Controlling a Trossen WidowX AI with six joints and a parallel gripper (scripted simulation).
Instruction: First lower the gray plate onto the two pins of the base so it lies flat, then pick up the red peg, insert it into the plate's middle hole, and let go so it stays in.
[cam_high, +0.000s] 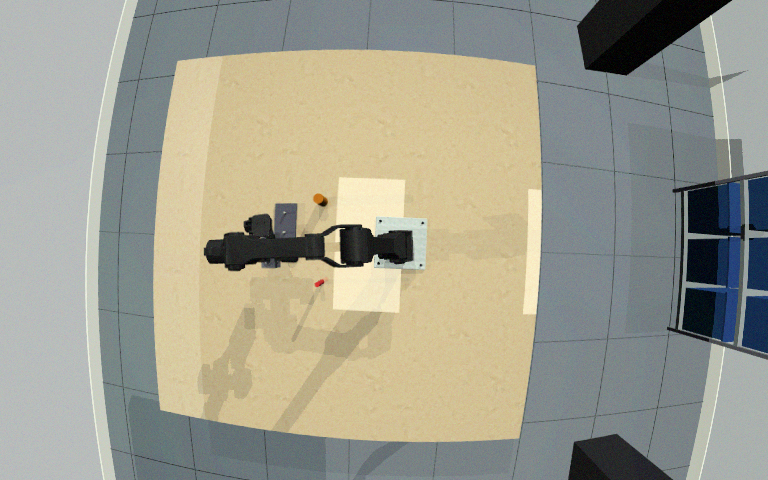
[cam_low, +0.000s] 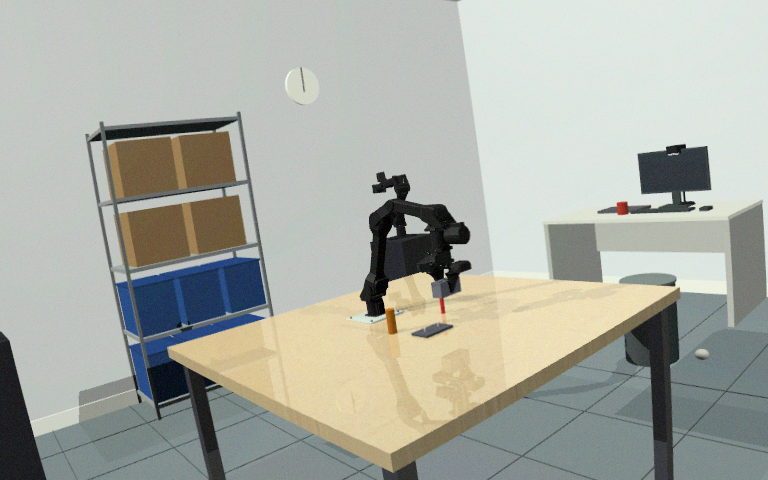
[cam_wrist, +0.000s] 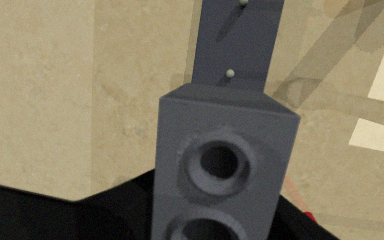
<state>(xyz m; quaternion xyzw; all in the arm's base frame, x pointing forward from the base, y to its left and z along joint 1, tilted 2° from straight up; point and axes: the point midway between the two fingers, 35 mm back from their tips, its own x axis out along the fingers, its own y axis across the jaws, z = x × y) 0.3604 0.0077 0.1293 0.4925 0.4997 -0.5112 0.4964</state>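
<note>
The dark gray base is 100 mm below my gripper tip, 80 mm to the right of it and 10 mm behind it. Round my gripper tip: red peg 120 mm behind, 100 mm to the left, 70 mm below; orange cylinder 140 mm to the right, 130 mm behind, 70 mm below; gray plate 30 mm above.
</note>
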